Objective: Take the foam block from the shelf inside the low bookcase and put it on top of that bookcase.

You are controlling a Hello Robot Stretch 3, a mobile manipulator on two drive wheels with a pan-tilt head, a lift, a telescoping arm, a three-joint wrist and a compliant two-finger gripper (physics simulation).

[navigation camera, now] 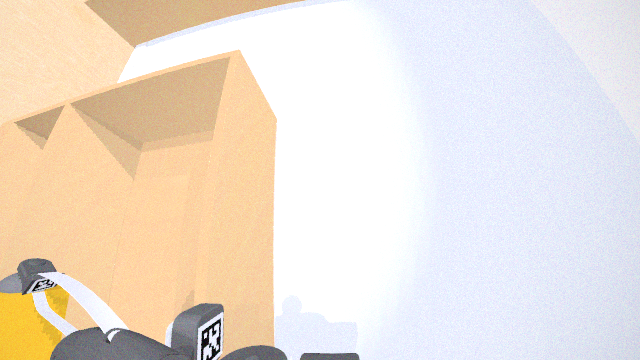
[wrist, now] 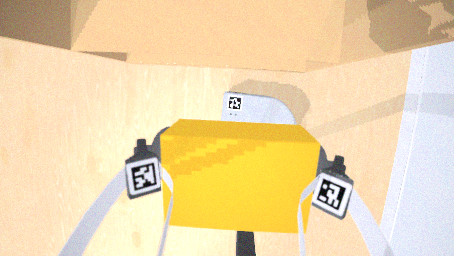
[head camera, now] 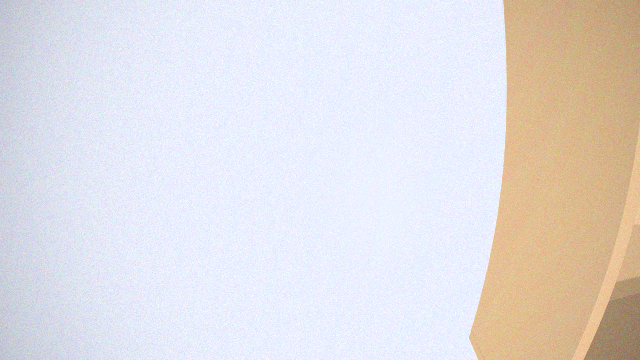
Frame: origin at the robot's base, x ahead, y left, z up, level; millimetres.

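Where they show: gripper, fingertip midpoint: (navigation camera: 5, 335).
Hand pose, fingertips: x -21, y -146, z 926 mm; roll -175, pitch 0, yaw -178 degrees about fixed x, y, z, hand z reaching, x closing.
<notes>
Each offset is from my fingertips to the top centre of the thing. "pt": to the spot under its first point.
The yellow foam block @(dx -1, dy +8, dz +49 mm) (navigation camera: 25, 325) (wrist: 240, 185) is between the two fingertips of my gripper (wrist: 238, 151), which is shut on it from both sides. In the wrist view the block shows against the wood floor and a pale plate, with the bookcase beyond. The low bookcase @(pt dx +158, dy -249, dz +134 mm) (head camera: 560, 150) (navigation camera: 245, 175) (wrist: 215, 35) shows its side panel and open compartments in the navigation view, where the block and a fingertip are at the lower left, in front of it. The head view shows part of the bookcase at the right edge; neither block nor gripper shows there.
A pale wall (head camera: 250, 175) (navigation camera: 500, 200) stands beside the bookcase. The wood floor (wrist: 50, 150) spreads below the gripper. A pale plate (wrist: 260, 107) with a square marker shows behind the block in the wrist view. A divider (navigation camera: 90, 165) parts the bookcase's compartments.
</notes>
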